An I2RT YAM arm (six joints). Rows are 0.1 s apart.
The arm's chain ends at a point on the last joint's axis. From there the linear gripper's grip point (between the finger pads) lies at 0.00 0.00 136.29 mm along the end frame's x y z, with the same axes.
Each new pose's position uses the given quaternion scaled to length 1; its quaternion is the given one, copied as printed.
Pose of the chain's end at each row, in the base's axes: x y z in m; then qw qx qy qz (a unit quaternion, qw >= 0):
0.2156, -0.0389, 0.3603, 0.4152, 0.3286, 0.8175, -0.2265
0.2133, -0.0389, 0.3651, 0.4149, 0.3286, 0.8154, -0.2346
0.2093, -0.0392, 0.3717, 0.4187, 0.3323, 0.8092, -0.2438
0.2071, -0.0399, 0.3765, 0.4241, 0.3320, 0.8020, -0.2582
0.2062, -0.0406, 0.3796, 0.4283, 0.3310, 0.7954, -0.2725
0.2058, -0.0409, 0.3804, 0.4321, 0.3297, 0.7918, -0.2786
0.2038, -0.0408, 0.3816, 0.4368, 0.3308, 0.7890, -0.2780
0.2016, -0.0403, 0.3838, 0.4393, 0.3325, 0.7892, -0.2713
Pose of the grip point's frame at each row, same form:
0.2878, -0.1266, 0.2850, 0.4152, 0.3286, 0.8175, -0.2265
0.2845, -0.1282, 0.2907, 0.4149, 0.3286, 0.8154, -0.2346
0.2796, -0.1309, 0.2994, 0.4187, 0.3323, 0.8092, -0.2438
0.2764, -0.1347, 0.3074, 0.4241, 0.3320, 0.8020, -0.2582
0.2745, -0.1383, 0.3136, 0.4283, 0.3310, 0.7954, -0.2725
0.2740, -0.1399, 0.3162, 0.4321, 0.3297, 0.7918, -0.2786
0.2727, -0.1400, 0.3184, 0.4368, 0.3308, 0.7890, -0.2780
0.2715, -0.1385, 0.3202, 0.4393, 0.3325, 0.7892, -0.2713

